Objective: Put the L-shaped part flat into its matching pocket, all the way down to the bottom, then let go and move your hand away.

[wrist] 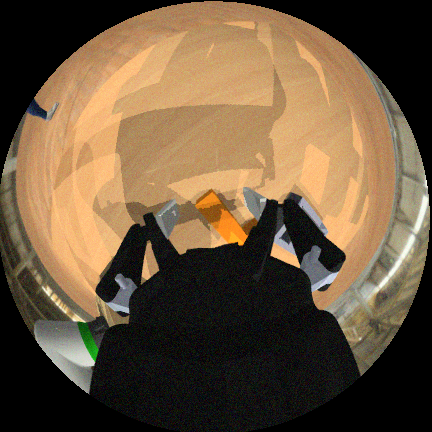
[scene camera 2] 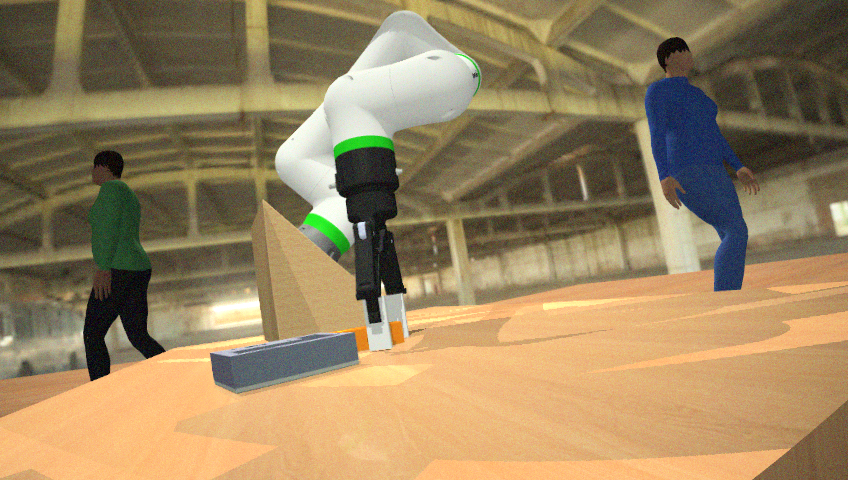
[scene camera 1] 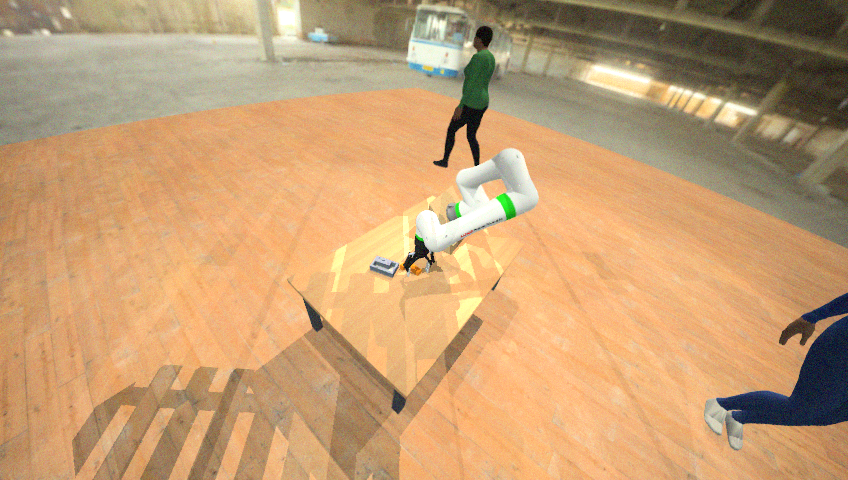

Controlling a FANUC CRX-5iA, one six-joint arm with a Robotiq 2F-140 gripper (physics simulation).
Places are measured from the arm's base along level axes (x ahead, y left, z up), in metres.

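Pixels of known places: gripper, fingertip midpoint: (wrist: 209, 201) (scene camera 2: 391, 343) (scene camera 1: 417, 273); arm's base at its link origin: (scene camera 2: 305, 259) (scene camera 1: 453, 214).
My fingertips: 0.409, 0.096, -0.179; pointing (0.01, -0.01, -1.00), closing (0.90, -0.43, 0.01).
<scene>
For each thing: its top centre in the pictures, then the offset to it from my fingertips, as dx, dy, dz. "pt": a spot on its surface instead. Level surfaces: height alone.
- orange L-shaped part at its top centre: (scene camera 2: 364, 328) (wrist: 235, 221) (scene camera 1: 410, 267) +0.017, -0.038, +0.029
- grey block with the pocket, top centre: (scene camera 2: 281, 342) (wrist: 305, 235) (scene camera 1: 384, 264) +0.120, -0.147, +0.036
- block at a spot on its surface: (wrist: 316, 216) pt +0.155, -0.123, +0.036
- wooden table at its surface level: dz +0.000
The orange L-shaped part (scene camera 1: 414, 270) (scene camera 2: 361, 337) (wrist: 220, 217) lies on the table. My gripper (scene camera 1: 417, 270) (scene camera 2: 389, 330) (wrist: 209, 201) is low over it, with its light grey fingertips near table height on either side of the part. The fingers stand wide, with gaps beside the part in the wrist view, so the gripper is open. The gripper's body hides some of the part there. The grey block with the pocket (scene camera 1: 384, 267) (scene camera 2: 285, 359) stands close beside the part; a piece of this block (wrist: 316, 216) shows behind the right finger in the wrist view.
The wooden table (scene camera 1: 368, 321) (scene camera 2: 476, 386) bears everything. An upright wooden panel (scene camera 2: 297, 285) stands behind the block near the arm's base. A person in green (scene camera 1: 477, 77) (scene camera 2: 119, 226) and a person in blue (scene camera 1: 827, 368) (scene camera 2: 696, 136) are away from the table.
</scene>
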